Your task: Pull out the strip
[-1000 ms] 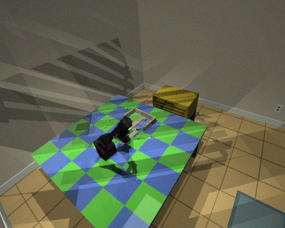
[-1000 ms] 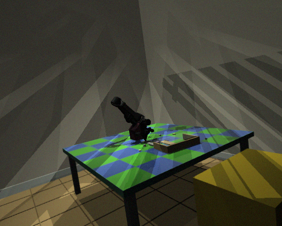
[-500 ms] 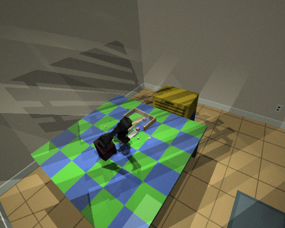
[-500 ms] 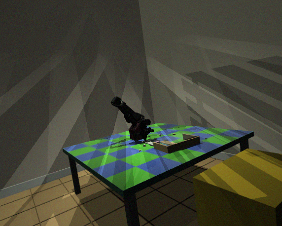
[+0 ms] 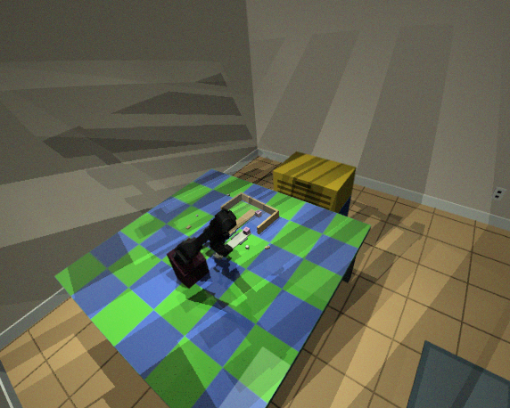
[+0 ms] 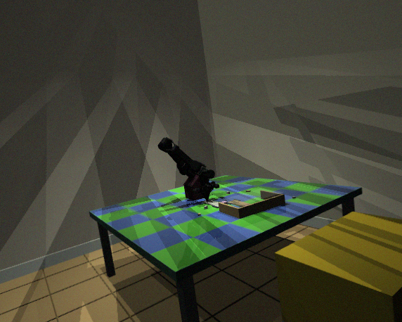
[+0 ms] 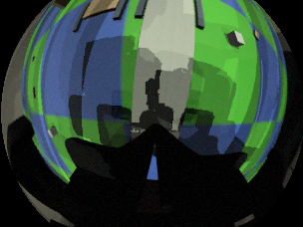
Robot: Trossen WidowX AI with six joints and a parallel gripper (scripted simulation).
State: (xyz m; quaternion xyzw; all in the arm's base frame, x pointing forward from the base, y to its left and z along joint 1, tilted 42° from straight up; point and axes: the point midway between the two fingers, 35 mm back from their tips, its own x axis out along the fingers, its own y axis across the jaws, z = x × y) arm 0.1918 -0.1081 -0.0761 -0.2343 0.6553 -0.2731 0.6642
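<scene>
Now: gripper tip 10 cm short of the strip.
</scene>
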